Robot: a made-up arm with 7 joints. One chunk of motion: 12 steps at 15 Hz.
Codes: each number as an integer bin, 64 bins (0 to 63) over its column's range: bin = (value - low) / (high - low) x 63, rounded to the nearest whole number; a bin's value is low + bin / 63 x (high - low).
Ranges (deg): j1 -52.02..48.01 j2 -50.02..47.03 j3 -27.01..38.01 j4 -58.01..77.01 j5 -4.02..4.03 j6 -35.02..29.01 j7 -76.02..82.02
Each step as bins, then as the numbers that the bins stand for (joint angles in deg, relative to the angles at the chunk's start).
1 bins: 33 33 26 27 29 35 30
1 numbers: 0.38 0.82 -0.18 -0.14 -0.31 0.55 -0.76
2 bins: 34 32 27 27 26 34 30
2 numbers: 1.96 -0.72 0.86 -0.14 -0.70 -0.46 -0.76
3 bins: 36 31 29 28 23 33 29
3 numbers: 5.14 -2.27 2.92 2.00 -1.08 -1.48 -3.27
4 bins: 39 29 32 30 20 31 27
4 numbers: 9.90 -5.35 6.02 6.29 -1.46 -3.51 -8.29
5 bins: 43 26 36 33 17 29 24
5 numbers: 16.25 -9.97 10.14 12.71 -1.85 -5.55 -15.81
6 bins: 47 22 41 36 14 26 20
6 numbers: 22.61 -16.13 15.30 19.14 -2.23 -8.59 -25.85
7 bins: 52 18 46 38 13 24 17
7 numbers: 30.54 -22.29 20.46 23.43 -2.36 -10.63 -33.37
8 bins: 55 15 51 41 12 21 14
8 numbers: 35.31 -26.91 25.63 29.86 -2.49 -13.68 -40.90
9 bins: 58 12 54 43 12 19 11
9 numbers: 40.07 -31.53 28.72 34.15 -2.49 -15.71 -48.43
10 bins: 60 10 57 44 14 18 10
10 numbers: 43.25 -34.62 31.82 36.29 -2.23 -16.73 -50.93
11 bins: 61 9 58 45 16 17 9
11 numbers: 44.83 -36.16 32.85 38.43 -1.98 -17.74 -53.44
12 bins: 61 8 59 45 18 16 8
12 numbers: 44.83 -37.70 33.88 38.43 -1.72 -18.76 -55.95
